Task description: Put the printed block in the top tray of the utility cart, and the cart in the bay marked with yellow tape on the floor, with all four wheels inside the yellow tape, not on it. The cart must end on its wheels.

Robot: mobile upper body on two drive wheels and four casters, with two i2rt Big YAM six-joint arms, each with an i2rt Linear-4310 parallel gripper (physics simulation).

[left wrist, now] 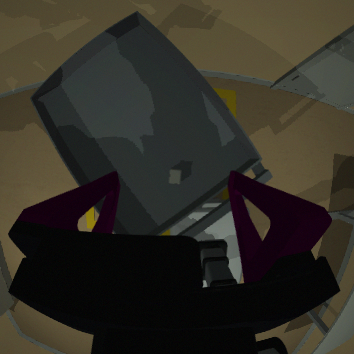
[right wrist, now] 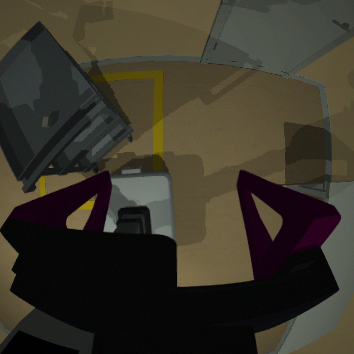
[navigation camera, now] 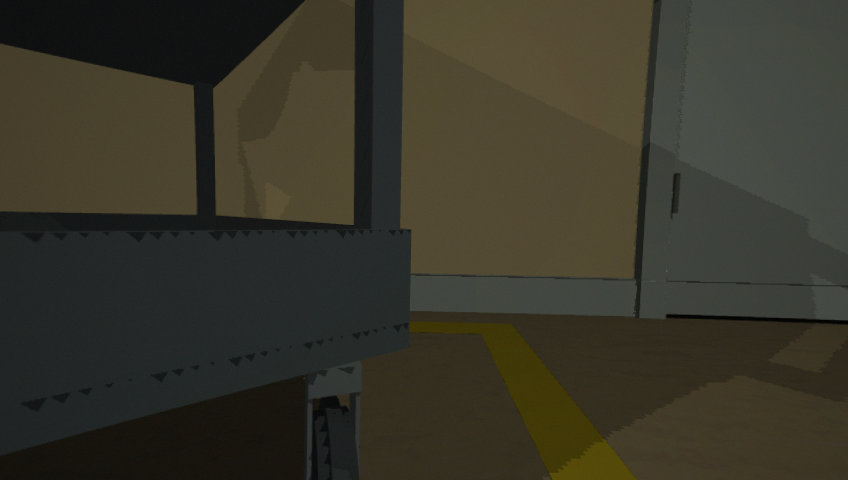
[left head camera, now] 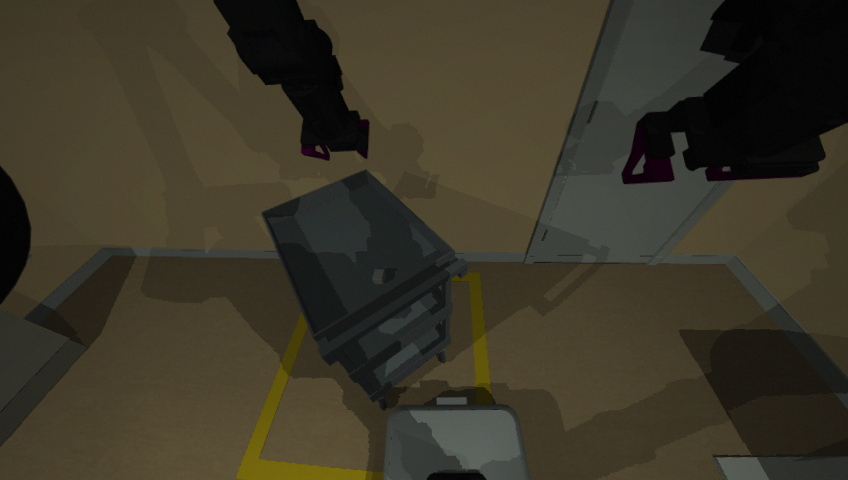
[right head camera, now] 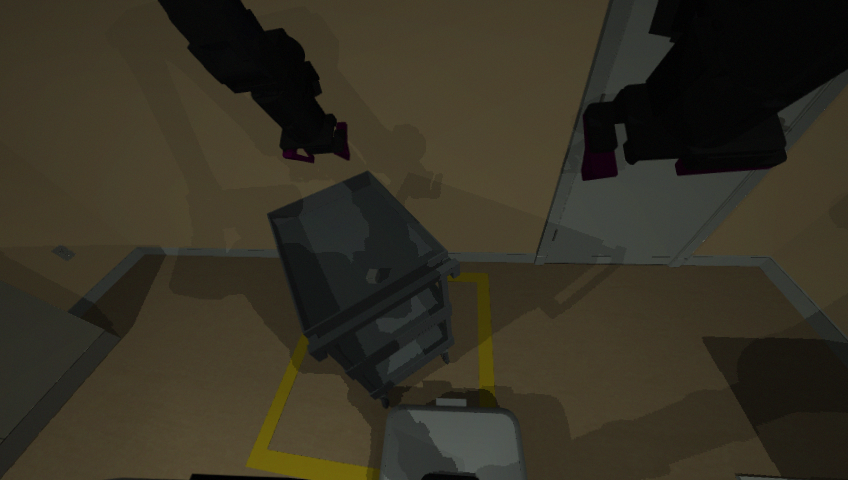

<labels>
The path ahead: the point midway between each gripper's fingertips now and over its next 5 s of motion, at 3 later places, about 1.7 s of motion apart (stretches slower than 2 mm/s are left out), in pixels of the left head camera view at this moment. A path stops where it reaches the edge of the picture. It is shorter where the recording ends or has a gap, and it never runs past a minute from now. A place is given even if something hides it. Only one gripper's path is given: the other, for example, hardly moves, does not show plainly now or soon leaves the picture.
My left gripper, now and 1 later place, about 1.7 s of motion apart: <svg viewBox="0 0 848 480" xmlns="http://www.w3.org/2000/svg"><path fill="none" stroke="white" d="M347 156L277 225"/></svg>
</labels>
